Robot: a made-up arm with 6 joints. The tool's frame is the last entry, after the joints. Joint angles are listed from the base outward. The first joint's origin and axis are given. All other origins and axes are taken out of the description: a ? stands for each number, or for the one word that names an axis. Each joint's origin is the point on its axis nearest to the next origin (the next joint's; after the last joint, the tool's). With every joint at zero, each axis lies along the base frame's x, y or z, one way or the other. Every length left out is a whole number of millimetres.
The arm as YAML. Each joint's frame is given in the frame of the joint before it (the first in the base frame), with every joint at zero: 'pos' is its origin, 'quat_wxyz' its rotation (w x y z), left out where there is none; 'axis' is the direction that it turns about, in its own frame. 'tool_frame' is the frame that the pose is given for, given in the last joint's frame.
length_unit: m
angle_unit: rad
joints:
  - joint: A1
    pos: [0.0, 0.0, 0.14]
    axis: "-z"
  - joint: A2
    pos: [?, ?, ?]
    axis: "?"
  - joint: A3
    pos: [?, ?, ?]
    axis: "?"
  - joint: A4
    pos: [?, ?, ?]
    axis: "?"
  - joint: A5
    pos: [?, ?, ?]
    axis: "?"
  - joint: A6
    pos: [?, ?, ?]
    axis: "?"
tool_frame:
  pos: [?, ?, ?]
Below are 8 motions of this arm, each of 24 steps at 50 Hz.
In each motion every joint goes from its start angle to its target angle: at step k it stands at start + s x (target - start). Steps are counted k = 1, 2, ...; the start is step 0. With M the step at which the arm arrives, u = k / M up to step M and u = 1 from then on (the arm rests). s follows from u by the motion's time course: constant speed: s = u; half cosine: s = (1 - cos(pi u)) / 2; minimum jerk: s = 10 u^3 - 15 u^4 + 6 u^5.
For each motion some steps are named. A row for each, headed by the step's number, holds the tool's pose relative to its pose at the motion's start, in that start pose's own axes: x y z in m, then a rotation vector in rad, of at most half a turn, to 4 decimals.
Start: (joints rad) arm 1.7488 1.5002 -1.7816 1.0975 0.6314 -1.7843
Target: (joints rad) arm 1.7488 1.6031 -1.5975 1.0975 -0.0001 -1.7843
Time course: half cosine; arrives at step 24
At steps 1, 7, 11, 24:
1: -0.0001 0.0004 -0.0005 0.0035 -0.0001 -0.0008
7: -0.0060 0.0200 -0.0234 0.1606 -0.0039 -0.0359
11: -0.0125 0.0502 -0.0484 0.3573 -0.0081 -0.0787
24: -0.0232 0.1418 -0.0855 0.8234 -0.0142 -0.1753

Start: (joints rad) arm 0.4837 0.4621 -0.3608 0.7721 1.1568 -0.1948
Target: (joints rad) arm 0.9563 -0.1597 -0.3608 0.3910 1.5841 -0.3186
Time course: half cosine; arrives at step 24
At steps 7, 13, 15, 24:
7: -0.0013 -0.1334 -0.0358 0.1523 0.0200 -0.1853
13: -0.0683 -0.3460 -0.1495 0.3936 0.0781 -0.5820
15: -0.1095 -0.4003 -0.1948 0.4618 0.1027 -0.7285
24: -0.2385 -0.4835 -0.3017 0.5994 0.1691 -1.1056

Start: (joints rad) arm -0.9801 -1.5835 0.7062 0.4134 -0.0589 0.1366
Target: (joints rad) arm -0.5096 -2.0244 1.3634 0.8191 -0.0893 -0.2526
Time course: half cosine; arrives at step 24
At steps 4, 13, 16, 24:
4: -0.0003 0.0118 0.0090 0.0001 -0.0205 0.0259
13: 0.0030 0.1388 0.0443 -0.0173 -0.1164 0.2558
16: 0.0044 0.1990 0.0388 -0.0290 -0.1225 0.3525
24: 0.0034 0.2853 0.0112 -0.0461 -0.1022 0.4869

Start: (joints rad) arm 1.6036 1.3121 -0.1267 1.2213 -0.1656 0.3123
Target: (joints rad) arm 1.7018 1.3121 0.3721 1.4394 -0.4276 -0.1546
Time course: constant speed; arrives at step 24
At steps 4, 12, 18, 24:
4: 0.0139 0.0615 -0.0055 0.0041 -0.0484 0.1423
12: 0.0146 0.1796 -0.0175 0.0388 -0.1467 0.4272
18: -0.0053 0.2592 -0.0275 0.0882 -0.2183 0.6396
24: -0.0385 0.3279 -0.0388 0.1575 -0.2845 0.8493

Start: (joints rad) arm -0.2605 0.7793 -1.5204 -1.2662 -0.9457 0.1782
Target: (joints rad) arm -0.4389 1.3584 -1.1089 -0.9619 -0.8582 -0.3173
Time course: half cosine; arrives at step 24
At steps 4, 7, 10, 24:
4: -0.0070 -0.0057 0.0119 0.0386 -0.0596 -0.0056
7: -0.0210 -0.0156 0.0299 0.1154 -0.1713 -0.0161
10: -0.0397 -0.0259 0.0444 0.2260 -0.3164 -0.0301
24: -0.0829 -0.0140 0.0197 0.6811 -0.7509 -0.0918

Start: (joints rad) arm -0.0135 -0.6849 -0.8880 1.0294 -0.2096 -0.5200
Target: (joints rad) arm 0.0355 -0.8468 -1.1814 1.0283 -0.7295 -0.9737
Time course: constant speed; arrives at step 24
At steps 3, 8, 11, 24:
3: -0.0175 0.0017 0.0121 0.0049 -0.0642 0.0210
8: -0.0478 0.0034 0.0287 0.0152 -0.1690 0.0552
11: -0.0664 0.0037 0.0366 0.0228 -0.2305 0.0751
24: -0.1478 -0.0009 0.0536 0.0689 -0.4852 0.1542

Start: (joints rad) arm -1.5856 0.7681 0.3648 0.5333 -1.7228 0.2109
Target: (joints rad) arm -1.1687 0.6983 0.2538 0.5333 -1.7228 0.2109
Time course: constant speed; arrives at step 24
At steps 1, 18, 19, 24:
1: -0.0080 0.0004 0.0088 -0.0075 -0.0106 -0.0071
18: -0.1638 0.0187 0.1397 -0.1271 -0.1922 -0.1382
19: -0.1740 0.0205 0.1462 -0.1335 -0.2030 -0.1464
24: -0.2262 0.0307 0.1762 -0.1650 -0.2572 -0.1884

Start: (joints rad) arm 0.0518 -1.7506 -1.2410 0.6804 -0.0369 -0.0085
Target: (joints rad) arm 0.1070 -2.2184 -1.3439 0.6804 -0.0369 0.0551
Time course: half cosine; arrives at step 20
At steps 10, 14, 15, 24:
10: -0.0884 -0.1854 0.0359 0.0772 -0.0490 -0.2199
14: -0.1592 -0.2863 0.0447 0.1277 -0.0756 -0.3478
15: -0.1751 -0.3058 0.0453 0.1384 -0.0809 -0.3736
24: -0.2163 -0.3521 0.0451 0.1656 -0.0936 -0.4367

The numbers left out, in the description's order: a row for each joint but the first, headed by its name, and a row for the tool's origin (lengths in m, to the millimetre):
A2: xyz 0.059 0.137 0.0, axis +y
A3: xyz 0.372 0.0 -0.102, axis +x
A4: xyz 0.0 -0.088 -0.068, axis +y
A5: xyz -0.063 0.0 -0.019, axis -z
A6: xyz 0.379 -0.172 0.0, axis +y
tool: xyz 0.075 0.0 0.303

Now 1 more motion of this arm.
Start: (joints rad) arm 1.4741 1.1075 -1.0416 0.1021 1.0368 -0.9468
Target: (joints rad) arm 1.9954 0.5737 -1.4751 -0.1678 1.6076 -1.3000
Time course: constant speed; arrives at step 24
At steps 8, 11, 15, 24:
8: -0.0512 -0.0951 0.0135 -0.2833 -0.1388 -0.2802
11: -0.0759 -0.1173 0.0180 -0.4079 -0.1867 -0.3653
15: -0.1103 -0.1362 0.0223 -0.5868 -0.2480 -0.4593
24: -0.1863 -0.1447 0.0178 -1.0272 -0.3808 -0.5797

